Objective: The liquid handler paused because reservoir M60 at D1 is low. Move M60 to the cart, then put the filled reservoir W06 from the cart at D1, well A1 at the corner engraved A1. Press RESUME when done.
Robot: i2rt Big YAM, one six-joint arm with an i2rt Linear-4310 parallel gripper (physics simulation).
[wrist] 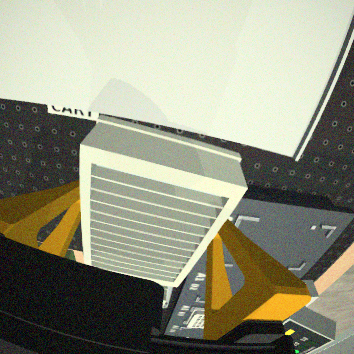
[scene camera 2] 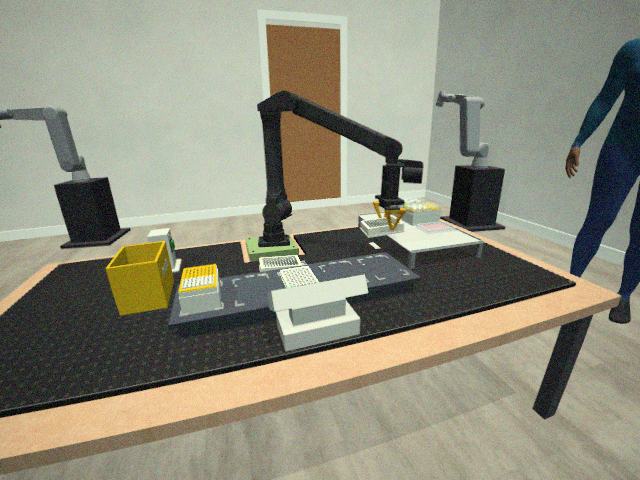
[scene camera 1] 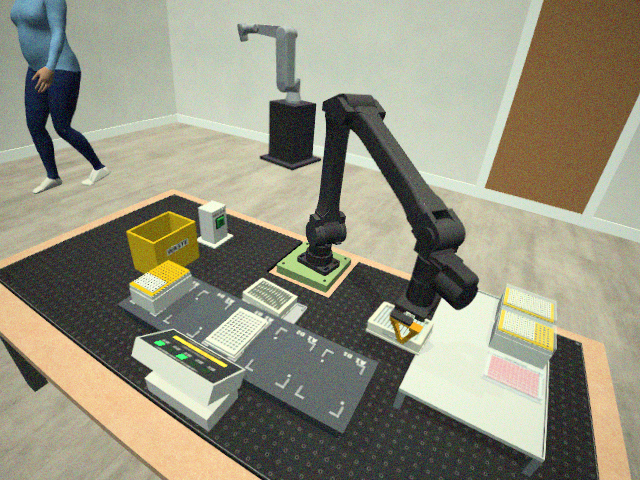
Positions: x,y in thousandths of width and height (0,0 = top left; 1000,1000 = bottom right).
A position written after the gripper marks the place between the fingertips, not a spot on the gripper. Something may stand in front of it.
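A pink plate (scene camera 1: 821,795) rests on a white cart (scene camera 1: 698,784), and the same camera shows the gripper (scene camera 1: 638,691), a yellow bin (scene camera 1: 265,493) and a white device (scene camera 1: 334,466). Scene camera 2 shows the yellow bin (scene camera 2: 221,582), the gripper (scene camera 2: 605,472) and the white cart (scene camera 2: 648,501). The wrist view shows the gripper (wrist: 431,569) and the cart (wrist: 744,227), while the pink plate is out of frame in the wrist view.
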